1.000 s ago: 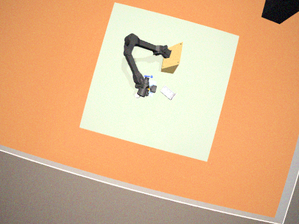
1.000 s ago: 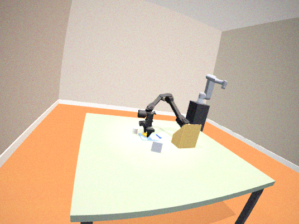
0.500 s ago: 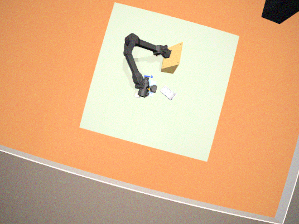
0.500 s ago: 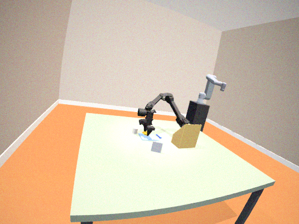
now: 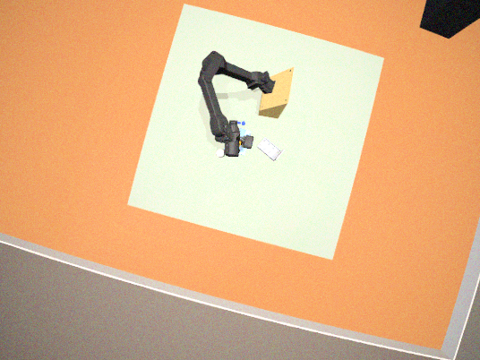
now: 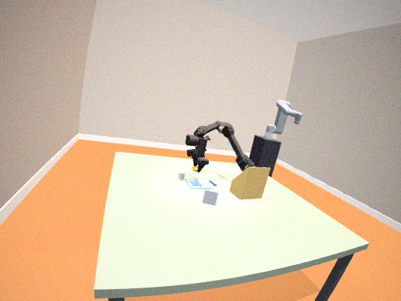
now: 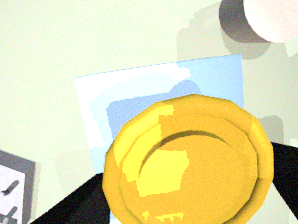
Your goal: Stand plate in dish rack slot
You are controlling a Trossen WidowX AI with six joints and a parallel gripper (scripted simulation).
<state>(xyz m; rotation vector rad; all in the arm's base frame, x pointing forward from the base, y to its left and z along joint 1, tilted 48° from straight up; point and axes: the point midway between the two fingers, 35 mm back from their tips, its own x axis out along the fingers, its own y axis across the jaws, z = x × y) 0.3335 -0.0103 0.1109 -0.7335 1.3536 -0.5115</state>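
The dish rack is 200 mm to the left of my gripper tip, 70 mm below it and 40 mm behind it. Round my gripper tip: yellow plate 10 mm above.
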